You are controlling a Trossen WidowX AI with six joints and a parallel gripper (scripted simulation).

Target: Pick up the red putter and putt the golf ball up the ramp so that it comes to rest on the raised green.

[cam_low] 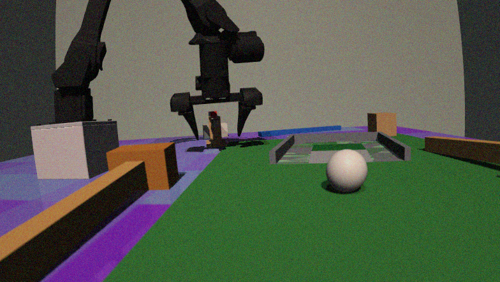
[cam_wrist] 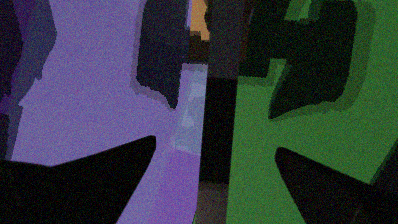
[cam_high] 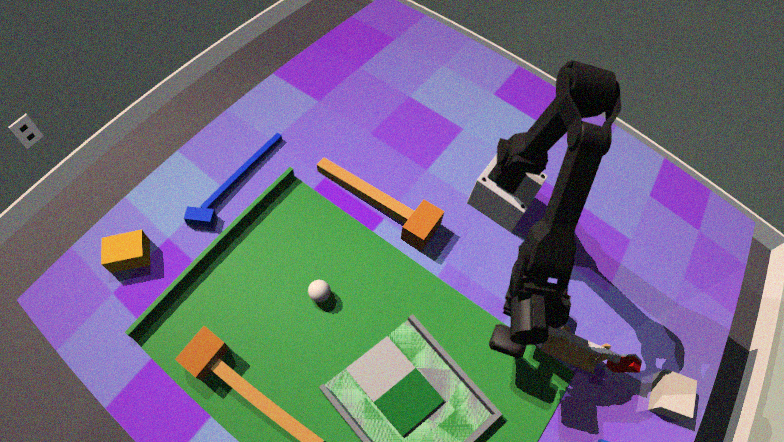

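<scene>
Now: gripper tip 130 mm to the right of the tan putter stand and 30 mm past it. From my gripper tip the other things lie so: white block: 370 mm to the left, 60 mm behind, 10 mm below; then low green wall: 570 mm to the right, 240 mm ahead, 20 mm below; then white golf ball: 340 mm to the right, 170 mm ahead, 10 mm below.
</scene>
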